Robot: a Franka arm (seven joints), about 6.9 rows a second.
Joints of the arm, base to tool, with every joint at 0 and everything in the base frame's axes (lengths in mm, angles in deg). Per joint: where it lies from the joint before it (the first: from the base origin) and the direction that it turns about. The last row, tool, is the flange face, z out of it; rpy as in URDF.
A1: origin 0 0 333 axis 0 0 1
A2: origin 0 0 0 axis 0 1 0
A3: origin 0 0 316 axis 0 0 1
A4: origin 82.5 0 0 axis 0 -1 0
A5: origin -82.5 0 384 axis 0 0 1
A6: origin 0 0 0 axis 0 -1 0
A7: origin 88 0 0 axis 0 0 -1
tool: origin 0 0 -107 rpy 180 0 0
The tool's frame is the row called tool.
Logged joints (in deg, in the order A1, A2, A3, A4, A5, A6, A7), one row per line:
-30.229 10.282 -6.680 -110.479 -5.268 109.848 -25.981
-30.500 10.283 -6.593 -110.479 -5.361 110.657 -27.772
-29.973 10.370 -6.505 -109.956 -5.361 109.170 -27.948
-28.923 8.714 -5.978 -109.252 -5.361 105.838 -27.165
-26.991 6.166 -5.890 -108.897 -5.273 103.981 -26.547
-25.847 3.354 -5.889 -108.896 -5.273 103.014 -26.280
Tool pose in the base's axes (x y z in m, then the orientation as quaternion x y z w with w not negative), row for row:
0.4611 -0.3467 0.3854 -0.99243 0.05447 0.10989 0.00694
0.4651 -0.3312 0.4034 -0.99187 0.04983 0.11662 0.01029
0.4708 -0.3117 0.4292 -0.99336 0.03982 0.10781 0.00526
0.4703 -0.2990 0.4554 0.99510 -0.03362 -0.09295 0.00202
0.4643 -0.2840 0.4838 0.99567 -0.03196 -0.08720 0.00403
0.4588 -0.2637 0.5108 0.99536 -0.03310 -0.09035 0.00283
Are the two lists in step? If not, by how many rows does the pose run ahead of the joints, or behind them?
The pose runs 2 rows ahead of the joints: the pose in row i belongs to the joints in row i + 2.
